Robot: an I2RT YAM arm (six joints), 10 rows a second.
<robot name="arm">
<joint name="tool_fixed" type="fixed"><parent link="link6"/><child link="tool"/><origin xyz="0 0 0" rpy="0 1.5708 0"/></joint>
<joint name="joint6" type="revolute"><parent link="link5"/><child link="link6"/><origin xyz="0.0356 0 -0.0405" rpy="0 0 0"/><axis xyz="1 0 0"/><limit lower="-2.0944" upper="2.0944"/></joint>
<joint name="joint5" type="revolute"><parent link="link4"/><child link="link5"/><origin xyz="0.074 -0.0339 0.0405" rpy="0 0 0"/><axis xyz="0 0 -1"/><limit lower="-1.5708" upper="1.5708"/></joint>
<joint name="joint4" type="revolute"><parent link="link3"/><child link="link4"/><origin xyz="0.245 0.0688 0.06" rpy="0 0 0"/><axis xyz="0 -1 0"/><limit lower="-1.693" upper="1.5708"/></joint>
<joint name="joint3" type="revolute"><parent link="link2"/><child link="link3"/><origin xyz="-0.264 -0.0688 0" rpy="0 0 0"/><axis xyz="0 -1 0"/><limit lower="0" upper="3.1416"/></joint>
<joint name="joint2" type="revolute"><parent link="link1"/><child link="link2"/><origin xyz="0.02 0.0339 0.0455" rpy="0 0 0"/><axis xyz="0 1 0"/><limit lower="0" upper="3.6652"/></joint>
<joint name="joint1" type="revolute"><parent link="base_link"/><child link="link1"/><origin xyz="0 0 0.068" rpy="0 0 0"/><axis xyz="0 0 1"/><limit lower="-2.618" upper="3.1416"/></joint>
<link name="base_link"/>
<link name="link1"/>
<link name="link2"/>
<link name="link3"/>
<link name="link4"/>
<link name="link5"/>
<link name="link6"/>
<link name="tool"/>
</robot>
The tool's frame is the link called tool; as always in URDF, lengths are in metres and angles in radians.
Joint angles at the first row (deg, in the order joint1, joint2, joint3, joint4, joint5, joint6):
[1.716, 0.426, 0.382, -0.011, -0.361, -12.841]
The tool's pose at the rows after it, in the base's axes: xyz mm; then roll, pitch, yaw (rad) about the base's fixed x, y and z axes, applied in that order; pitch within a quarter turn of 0, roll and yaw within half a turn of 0:
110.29 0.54 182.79 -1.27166 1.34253 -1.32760
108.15 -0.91 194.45 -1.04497 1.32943 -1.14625
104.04 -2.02 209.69 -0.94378 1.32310 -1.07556
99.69 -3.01 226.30 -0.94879 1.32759 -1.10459
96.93 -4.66 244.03 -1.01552 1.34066 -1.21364
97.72 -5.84 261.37 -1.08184 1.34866 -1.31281
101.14 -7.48 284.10 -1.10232 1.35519 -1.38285
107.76 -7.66 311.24 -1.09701 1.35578 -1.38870
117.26 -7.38 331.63 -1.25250 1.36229 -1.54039
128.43 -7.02 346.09 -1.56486 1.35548 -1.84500
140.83 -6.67 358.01 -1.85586 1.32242 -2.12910
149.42 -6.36 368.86 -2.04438 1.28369 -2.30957
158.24 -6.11 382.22 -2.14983 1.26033 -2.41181
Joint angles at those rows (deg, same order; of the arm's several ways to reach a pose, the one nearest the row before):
[1.735, 0.430, 0.426, 3.839, 4.511, -12.819]
[1.741, 0.427, 1.781, 5.586, 6.768, -12.841]
[1.739, 0.490, 4.754, 4.096, 8.362, -12.798]
[1.740, 1.494, 8.731, 0.949, 9.762, -12.798]
[1.734, 4.013, 13.279, -2.195, 12.313, -12.775]
[1.734, 7.726, 17.518, -3.662, 14.302, -12.797]
[1.719, 12.732, 22.698, -4.163, 17.172, -12.776]
[1.717, 18.568, 28.819, -4.383, 17.803, -12.798]
[1.713, 24.119, 34.436, -6.416, 17.800, -12.557]
[1.713, 29.385, 39.702, -10.240, 17.756, -12.360]
[1.716, 34.544, 44.796, -14.415, 17.803, -12.404]
[1.717, 38.457, 49.496, -18.831, 17.716, -12.338]
[1.716, 42.304, 54.391, -22.196, 17.737, -11.923]

